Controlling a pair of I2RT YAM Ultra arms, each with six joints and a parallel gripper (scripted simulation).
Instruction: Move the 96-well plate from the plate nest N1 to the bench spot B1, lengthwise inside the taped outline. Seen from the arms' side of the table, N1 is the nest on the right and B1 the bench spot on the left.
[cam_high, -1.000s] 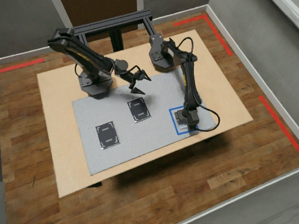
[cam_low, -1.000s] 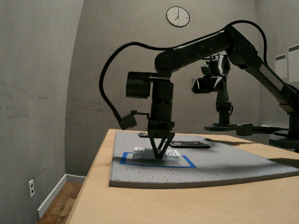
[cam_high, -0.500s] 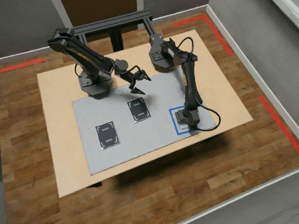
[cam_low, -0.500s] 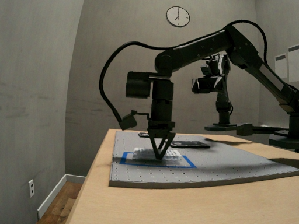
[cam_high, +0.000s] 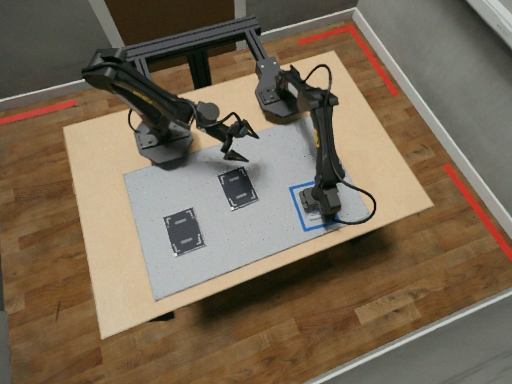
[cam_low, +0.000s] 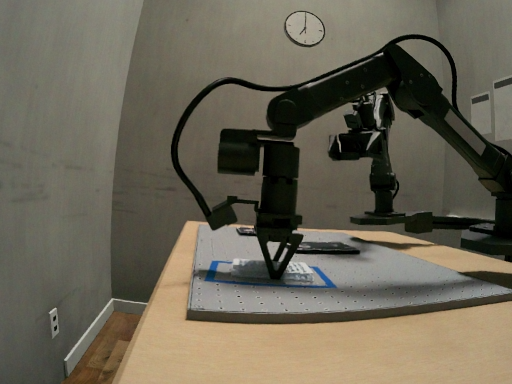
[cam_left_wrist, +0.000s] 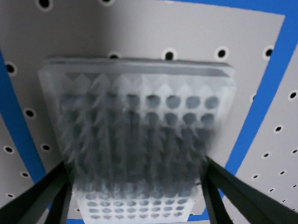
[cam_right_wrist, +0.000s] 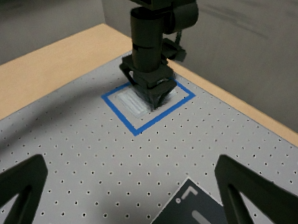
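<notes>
Now: left hand 1 cm above the 96-well plate. The rest, counted from my left hand: black nest 19 cm behind, 25 cm to the right.
</notes>
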